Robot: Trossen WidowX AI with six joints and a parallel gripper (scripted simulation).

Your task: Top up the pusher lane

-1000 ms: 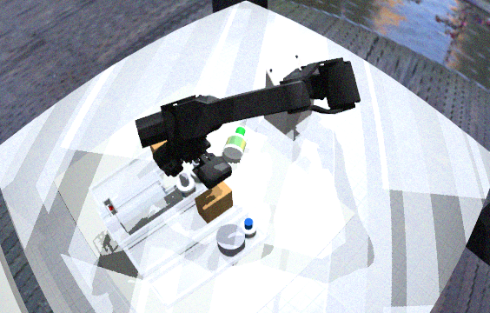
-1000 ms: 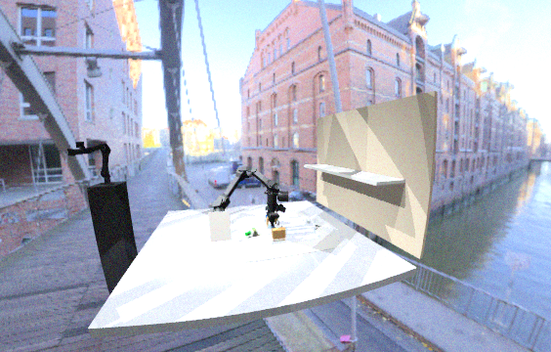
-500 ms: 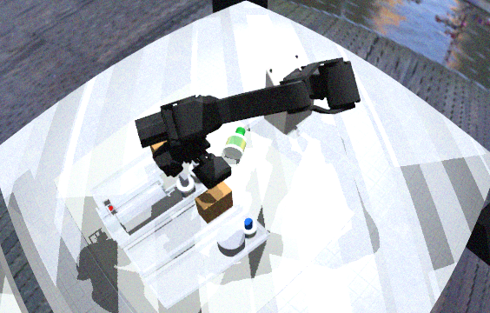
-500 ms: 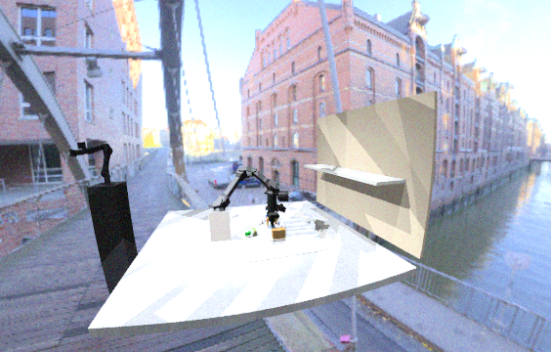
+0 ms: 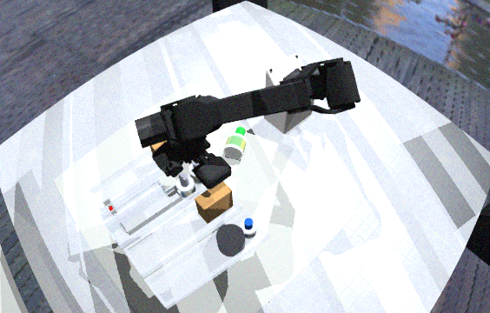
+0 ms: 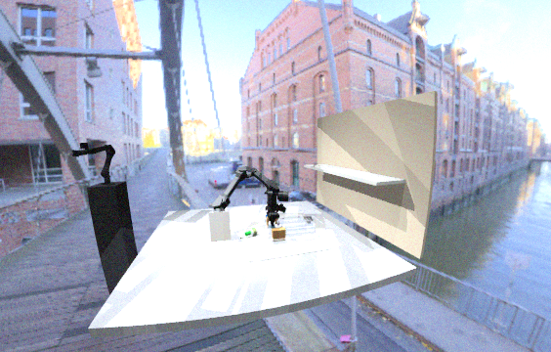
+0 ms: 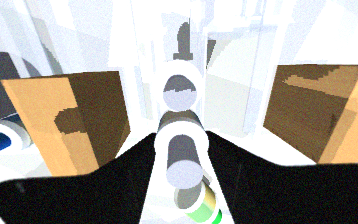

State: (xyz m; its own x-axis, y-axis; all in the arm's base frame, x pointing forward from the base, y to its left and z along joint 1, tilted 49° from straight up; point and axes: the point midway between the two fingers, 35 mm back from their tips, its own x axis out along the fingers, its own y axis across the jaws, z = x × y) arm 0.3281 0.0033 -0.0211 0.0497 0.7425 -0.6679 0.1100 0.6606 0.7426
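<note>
My gripper tip is now 14 cm short of the clear pusher lane, 4 cm to the left of it and 3 cm above it. Round my gripper tip: red mark 22 cm ahead, 6 cm to the right, 2 cm above.
</note>
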